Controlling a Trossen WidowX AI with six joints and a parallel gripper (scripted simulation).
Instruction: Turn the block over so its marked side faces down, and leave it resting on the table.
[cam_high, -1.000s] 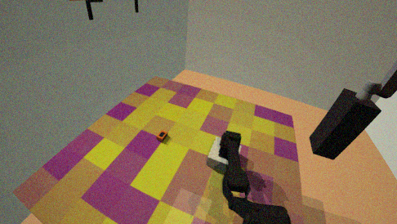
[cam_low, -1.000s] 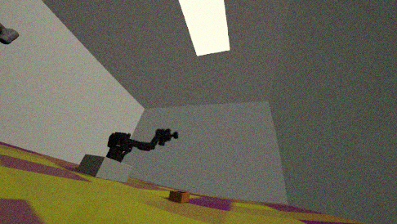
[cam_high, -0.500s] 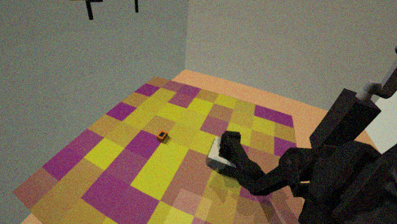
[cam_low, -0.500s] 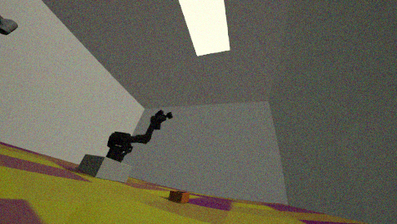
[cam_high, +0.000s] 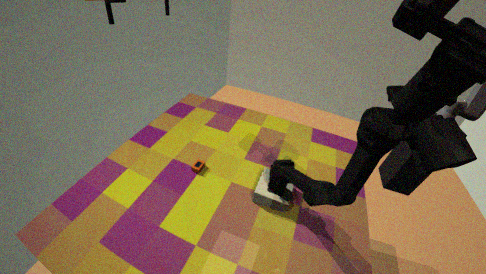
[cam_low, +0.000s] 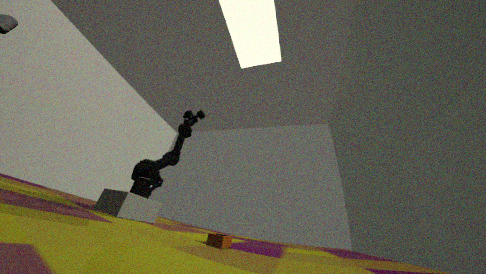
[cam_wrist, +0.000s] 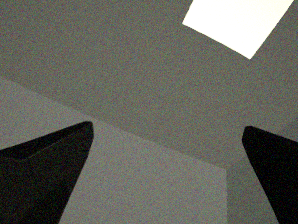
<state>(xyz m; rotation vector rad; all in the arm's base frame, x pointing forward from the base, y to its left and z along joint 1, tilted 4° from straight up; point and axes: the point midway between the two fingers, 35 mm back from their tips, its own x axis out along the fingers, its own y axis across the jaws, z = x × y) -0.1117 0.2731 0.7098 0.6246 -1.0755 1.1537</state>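
Right now the block is 53 cm ahead of my gripper tip, 31 cm to the right of it and 78 cm below it.
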